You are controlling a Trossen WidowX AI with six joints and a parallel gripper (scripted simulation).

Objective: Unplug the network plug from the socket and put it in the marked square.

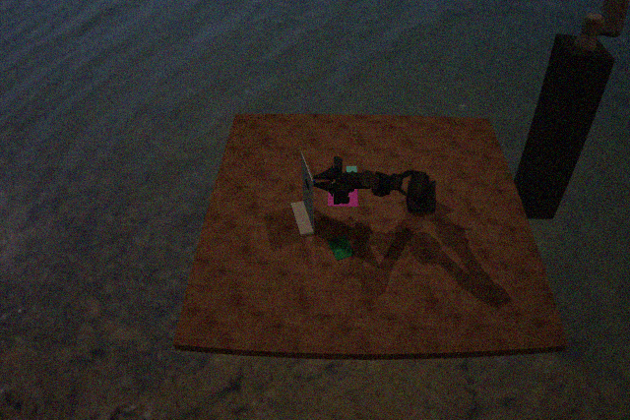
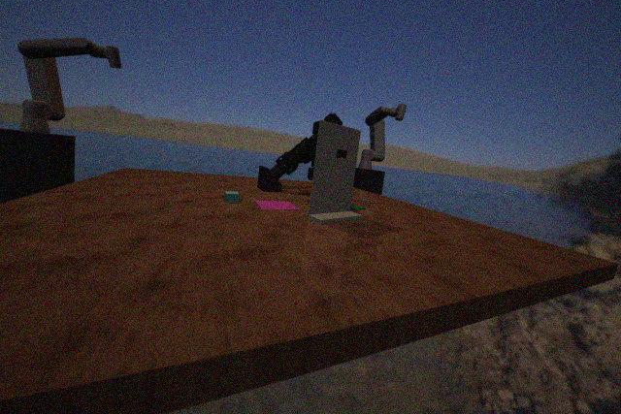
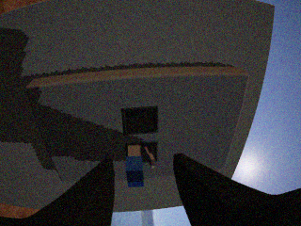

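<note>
Right now the network plug is 1 cm ahead of my gripper tip. From my gripper tip the other things lie so: grey upright panel (7 cm below, 3 cm ahead, 1 cm to the left); magenta square (19 cm below, 12 cm to the right, 11 cm behind); green flat patch (19 cm below, 15 cm to the left, 11 cm behind).
</note>
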